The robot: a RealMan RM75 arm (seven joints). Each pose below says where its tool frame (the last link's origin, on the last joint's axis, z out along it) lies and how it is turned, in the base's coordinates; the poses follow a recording.
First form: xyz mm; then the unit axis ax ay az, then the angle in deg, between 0 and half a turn.
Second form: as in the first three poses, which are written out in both.
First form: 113 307 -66 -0.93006 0.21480 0.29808 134.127
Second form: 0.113 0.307 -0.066 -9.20 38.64 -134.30
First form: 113 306 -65 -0.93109 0.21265 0.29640 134.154
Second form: 0.113 0.306 -0.065 -9.05 38.37 -134.30
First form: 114 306 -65 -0.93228 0.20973 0.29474 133.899
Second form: 0.114 0.306 -0.065 -8.67 38.06 -133.93
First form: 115 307 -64 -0.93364 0.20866 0.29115 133.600
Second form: 0.115 0.307 -0.064 -8.59 37.62 -133.61
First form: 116 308 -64 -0.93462 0.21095 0.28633 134.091
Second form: 0.116 0.308 -0.064 -9.30 37.25 -134.39
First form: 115 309 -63 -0.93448 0.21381 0.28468 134.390
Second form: 0.115 0.309 -0.063 -9.84 37.22 -134.87
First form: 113 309 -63 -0.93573 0.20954 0.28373 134.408
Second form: 0.113 0.309 -0.063 -9.40 36.94 -134.77
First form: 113 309 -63 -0.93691 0.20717 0.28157 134.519
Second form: 0.113 0.309 -0.063 -9.28 36.62 -134.87
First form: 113 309 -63 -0.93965 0.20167 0.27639 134.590
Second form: 0.113 0.309 -0.063 -8.92 35.85 -134.89
